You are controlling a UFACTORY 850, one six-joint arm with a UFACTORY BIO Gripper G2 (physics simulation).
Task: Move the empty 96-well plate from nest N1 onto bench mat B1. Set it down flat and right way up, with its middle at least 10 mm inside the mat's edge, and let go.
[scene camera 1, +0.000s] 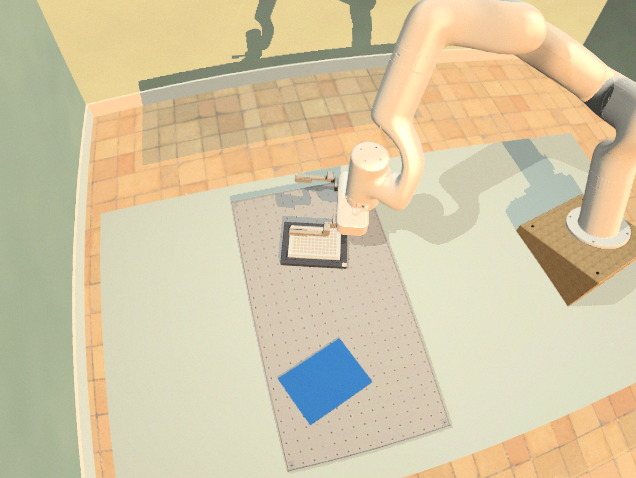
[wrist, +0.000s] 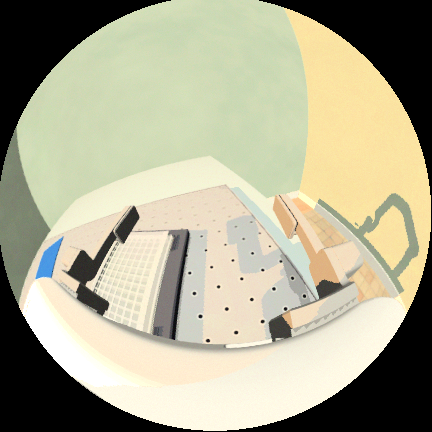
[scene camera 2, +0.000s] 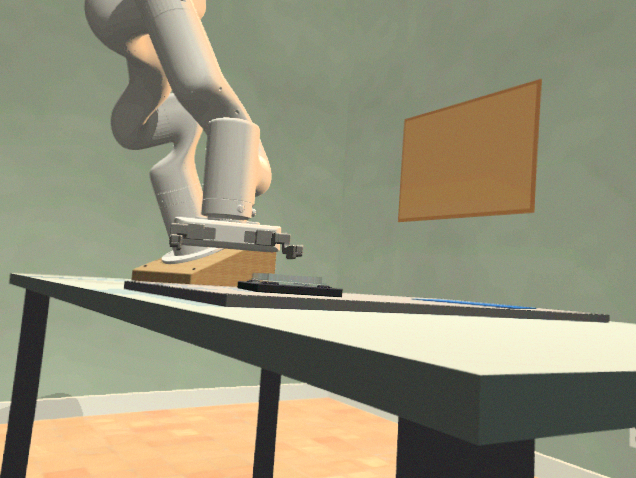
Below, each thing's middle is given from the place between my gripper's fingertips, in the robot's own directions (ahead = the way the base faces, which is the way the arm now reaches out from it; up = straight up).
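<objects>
From the white 96-well plate [scene camera 1: 311, 247], my gripper is 4 cm past the plate, 10 cm to the right of it and 4 cm above it. There's the dark nest N1 [scene camera 1: 304, 262], and it's 4 cm behind my hand, 10 cm to the left of it and 5 cm below it. The blue bench mat B1 [scene camera 1: 318, 385] is 1 cm behind my hand, 44 cm to the left of it and 6 cm below it. Going by their middles, of the things named here the blue bench mat B1 is the farthest from my gripper.
</objects>
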